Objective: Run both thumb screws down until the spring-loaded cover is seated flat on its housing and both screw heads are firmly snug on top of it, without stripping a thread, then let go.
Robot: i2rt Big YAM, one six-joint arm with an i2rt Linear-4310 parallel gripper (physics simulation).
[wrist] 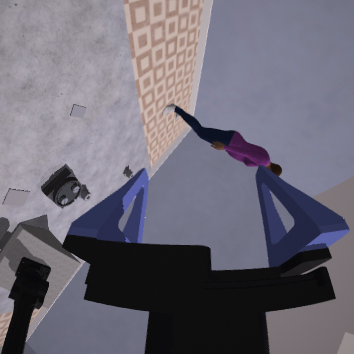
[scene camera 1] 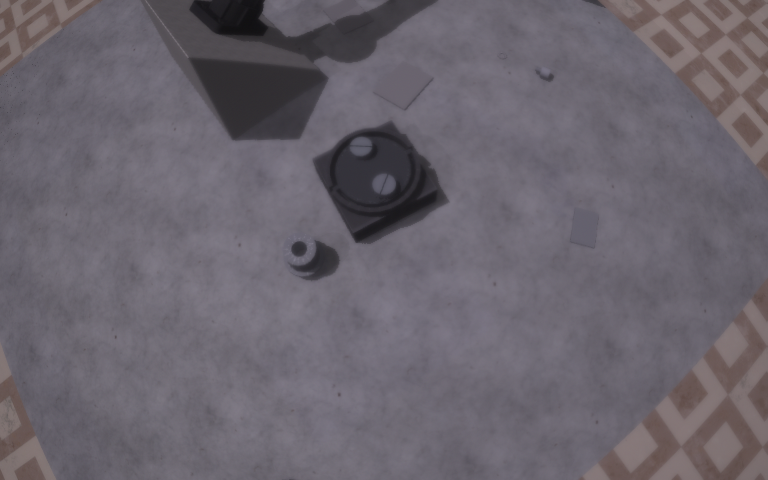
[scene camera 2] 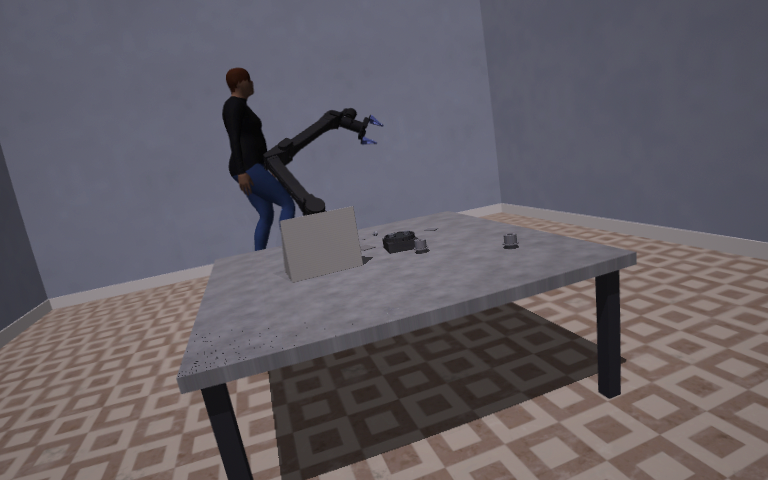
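Observation:
The dark square housing lies on the table with a round dark cover inside a ring on its top. Two pale round slotted screw heads, one toward the wedge block and the other toward the opposite side, show on the cover; the wrist view shows them small. Whether the cover is flat or the heads touch it cannot be told. My gripper is open and empty, high above the table and away from the housing.
A grey knurled cylinder stands close to the housing; a similar one stands farther off. A wedge block is near the arm base. Flat plates and a small pale part lie around.

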